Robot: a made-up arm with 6 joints.
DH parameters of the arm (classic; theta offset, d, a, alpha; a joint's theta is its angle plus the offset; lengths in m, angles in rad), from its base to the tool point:
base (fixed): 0 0 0 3.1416
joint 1: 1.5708 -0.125 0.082 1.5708
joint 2: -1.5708 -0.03 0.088 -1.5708
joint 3: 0 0.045 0.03 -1.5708
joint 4: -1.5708 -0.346 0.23 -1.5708
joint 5: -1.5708 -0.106 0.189 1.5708
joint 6: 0 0.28 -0.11 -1.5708
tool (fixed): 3.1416 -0.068 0 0
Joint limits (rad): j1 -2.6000..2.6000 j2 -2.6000..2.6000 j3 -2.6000..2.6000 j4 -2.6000..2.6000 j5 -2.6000..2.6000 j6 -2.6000..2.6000
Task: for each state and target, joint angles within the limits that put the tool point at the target. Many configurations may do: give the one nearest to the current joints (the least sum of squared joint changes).
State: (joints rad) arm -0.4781 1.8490 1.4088 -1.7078 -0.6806 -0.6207
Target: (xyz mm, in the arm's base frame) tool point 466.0 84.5 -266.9
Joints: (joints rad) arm -1.1792 2.5216 0.8734 -1.6507 -0.7951 -0.7877
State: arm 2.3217 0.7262 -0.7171 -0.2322 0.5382 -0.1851
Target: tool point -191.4 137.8 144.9
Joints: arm 2.3841 0.0105 -0.3929 0.1661 0.8518 -0.7611
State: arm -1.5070 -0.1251 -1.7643 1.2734 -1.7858 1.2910
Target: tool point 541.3 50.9 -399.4
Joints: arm -1.6050 -0.2502 -1.6736 1.2842 -2.0956 1.2828
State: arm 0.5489 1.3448 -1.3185 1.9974 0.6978 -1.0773
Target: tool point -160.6 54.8 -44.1
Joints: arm 0.4122 1.0738 -2.1193 1.8330 0.0394 -0.9078
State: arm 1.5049 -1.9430 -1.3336 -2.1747 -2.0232 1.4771
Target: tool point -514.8 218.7 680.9
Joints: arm 1.5145 -2.6000 -1.4611 -1.4348 -2.6000 2.1409
